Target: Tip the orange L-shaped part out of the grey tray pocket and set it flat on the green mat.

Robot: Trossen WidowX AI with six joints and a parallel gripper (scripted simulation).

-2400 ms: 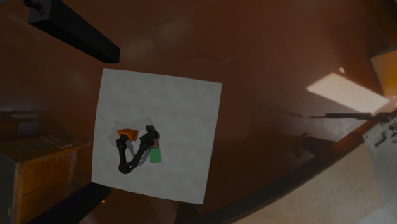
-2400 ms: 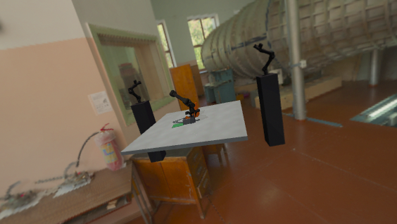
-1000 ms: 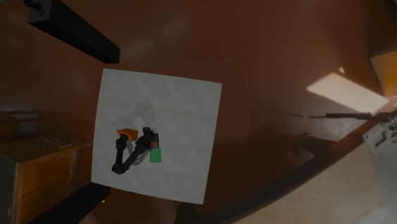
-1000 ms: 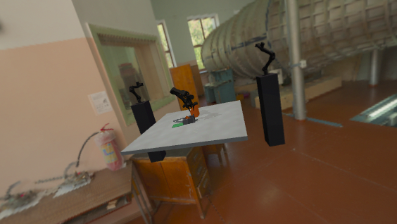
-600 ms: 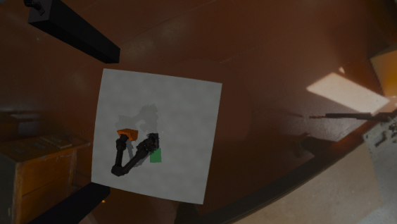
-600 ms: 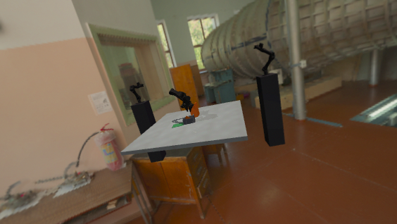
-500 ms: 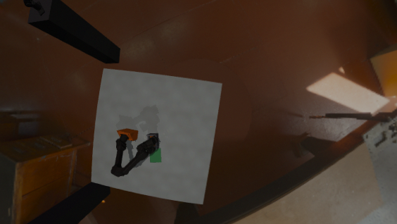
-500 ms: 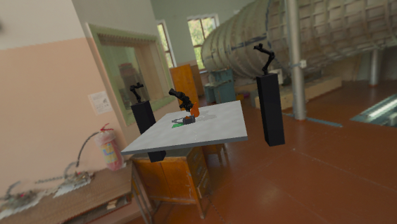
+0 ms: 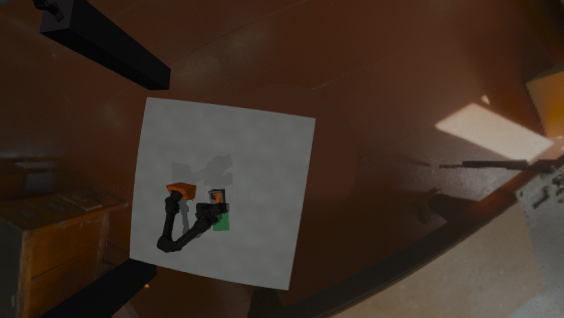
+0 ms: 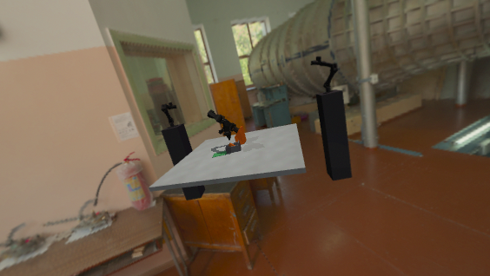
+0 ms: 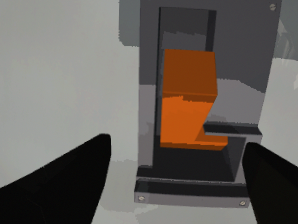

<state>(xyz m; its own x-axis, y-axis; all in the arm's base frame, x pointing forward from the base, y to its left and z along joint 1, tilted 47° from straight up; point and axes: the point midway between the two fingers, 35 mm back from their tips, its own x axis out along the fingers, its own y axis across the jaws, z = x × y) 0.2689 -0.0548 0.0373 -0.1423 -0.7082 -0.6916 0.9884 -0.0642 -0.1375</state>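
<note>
The orange part is 10 cm below my gripper tip, 3 cm to the left of it and 2 cm behind it. Round my gripper tip: green mat 15 cm to the right, 15 cm below, 1 cm behind.
</note>
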